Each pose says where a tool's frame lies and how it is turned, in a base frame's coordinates. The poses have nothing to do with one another.
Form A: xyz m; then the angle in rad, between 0 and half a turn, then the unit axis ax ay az.
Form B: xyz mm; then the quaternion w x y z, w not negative. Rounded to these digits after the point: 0 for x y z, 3 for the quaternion.
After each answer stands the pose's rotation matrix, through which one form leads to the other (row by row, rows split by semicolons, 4 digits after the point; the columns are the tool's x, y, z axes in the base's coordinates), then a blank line. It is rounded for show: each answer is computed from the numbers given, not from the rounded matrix.
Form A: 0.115 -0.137 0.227 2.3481 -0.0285 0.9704 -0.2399
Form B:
115 -137 227 0.386 -0.026 0.895 -0.221
-0.7000 0.1239 0.7033; -0.2181 0.9007 -0.3757; -0.6801 -0.4164 -0.6034

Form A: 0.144 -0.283 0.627 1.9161 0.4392 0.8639 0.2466
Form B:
144 -283 627 0.575 0.359 0.707 0.202
-0.0803 0.2758 0.9579; 0.7399 0.6604 -0.1281; -0.6679 0.6984 -0.2571

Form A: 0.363 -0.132 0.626 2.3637 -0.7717 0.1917 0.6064
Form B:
363 -132 626 0.379 -0.714 0.177 0.561
0.3074 -0.6789 -0.6668; 0.1722 -0.6495 0.7406; -0.9359 -0.3425 -0.0827

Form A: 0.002 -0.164 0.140 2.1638 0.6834 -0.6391 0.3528
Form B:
2 -164 140 0.470 0.603 -0.564 0.311
0.1692 -0.9735 -0.1541; -0.3883 0.0779 -0.9182; 0.9059 0.2152 -0.3648

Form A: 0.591 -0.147 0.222 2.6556 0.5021 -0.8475 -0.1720
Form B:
591 -147 222 0.241 0.487 -0.823 -0.167
-0.4092 -0.7215 -0.5586; -0.8822 0.4692 0.0401; 0.2331 0.5092 -0.8285

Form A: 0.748 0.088 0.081 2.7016 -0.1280 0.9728 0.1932
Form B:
748 88 81 0.218 -0.125 0.949 0.189
-0.8735 -0.3195 0.3672; -0.1549 0.8977 0.4125; -0.4614 0.3035 -0.8337

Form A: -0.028 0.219 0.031 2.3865 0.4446 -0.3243 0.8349
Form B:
-28 219 31 0.369 0.413 -0.301 0.776
-0.3866 -0.8214 0.4193; 0.3230 -0.5464 -0.7727; 0.8638 -0.1632 0.4766

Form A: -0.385 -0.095 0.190 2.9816 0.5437 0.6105 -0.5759
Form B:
-385 -95 190 0.080 0.542 0.609 -0.574
-0.3998 0.7514 -0.5250; 0.5679 -0.2466 -0.7853; -0.7195 -0.6121 -0.3281

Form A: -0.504 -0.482 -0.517 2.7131 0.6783 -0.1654 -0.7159
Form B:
-504 -482 -517 0.213 0.663 -0.162 -0.700
-0.0310 0.0832 -0.9961; -0.5117 -0.8573 -0.0557; -0.8586 0.5080 0.0691

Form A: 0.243 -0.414 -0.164 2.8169 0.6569 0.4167 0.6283
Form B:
243 -414 -164 0.162 0.648 0.411 0.620
-0.1072 0.3328 0.9369; 0.7336 -0.6095 0.3004; 0.6710 0.7196 -0.1788

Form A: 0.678 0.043 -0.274 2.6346 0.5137 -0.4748 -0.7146
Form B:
678 43 -274 0.251 0.497 -0.460 -0.692
-0.3796 -0.1102 -0.9186; -0.8041 -0.4517 0.3865; -0.4575 0.8853 0.0829

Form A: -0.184 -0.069 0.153 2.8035 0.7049 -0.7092 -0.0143
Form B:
-184 -69 153 0.168 0.695 -0.699 -0.014
0.0222 -0.9667 -0.2548; -0.9762 0.0340 -0.2141; 0.2156 0.2535 -0.9430

